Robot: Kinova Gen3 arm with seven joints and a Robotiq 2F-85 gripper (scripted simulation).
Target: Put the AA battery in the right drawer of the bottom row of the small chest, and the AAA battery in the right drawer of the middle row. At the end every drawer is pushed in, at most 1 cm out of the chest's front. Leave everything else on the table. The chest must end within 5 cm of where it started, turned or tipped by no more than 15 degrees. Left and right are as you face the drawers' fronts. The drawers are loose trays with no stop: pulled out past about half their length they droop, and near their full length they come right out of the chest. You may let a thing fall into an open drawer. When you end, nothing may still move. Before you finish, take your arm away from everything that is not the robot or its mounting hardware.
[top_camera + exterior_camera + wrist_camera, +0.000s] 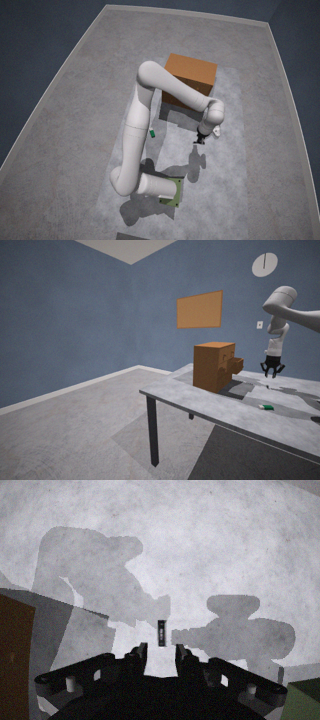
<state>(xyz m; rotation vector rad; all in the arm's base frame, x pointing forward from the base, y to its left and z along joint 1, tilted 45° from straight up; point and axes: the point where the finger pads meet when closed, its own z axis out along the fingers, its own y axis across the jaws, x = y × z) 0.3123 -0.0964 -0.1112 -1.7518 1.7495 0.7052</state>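
The dark battery lies 90 mm below my hand. Round my hand: white block (40 mm ahead, 300 mm to the left, 90 mm below).
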